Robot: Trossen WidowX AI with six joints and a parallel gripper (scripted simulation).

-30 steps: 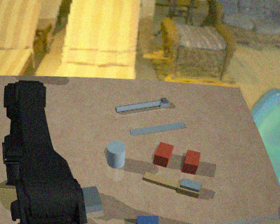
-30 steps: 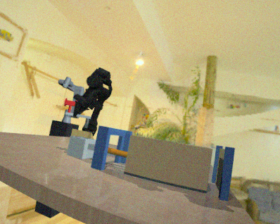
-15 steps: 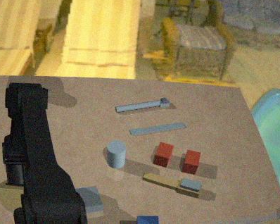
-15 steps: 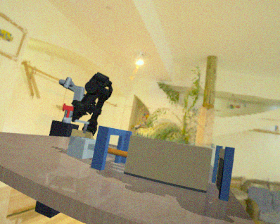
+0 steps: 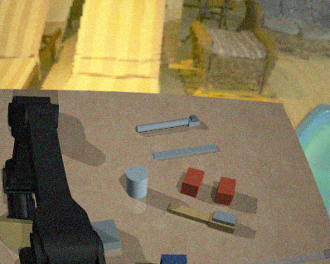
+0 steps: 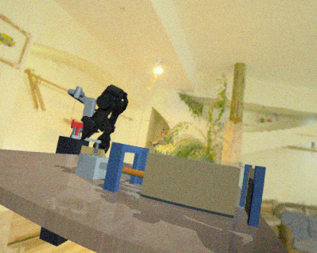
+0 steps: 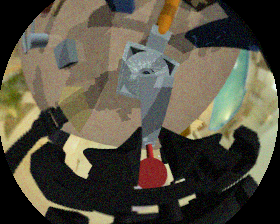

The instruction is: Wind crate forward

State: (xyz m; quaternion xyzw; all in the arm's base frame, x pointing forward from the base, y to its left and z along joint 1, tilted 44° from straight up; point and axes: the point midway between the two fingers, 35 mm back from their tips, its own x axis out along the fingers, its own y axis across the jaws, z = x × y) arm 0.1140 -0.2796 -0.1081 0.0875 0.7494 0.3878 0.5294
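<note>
Right now the red spool-shaped piece is 50 mm above my gripper tip, 30 mm behind it and 10 mm to the right of it. The rest, counted from my gripper tip: winch handle: 20 mm above; then grey winch: 110 mm below, 50 mm ahead, 10 mm to the left; then blue frame: 220 mm ahead, 40 mm below.
</note>
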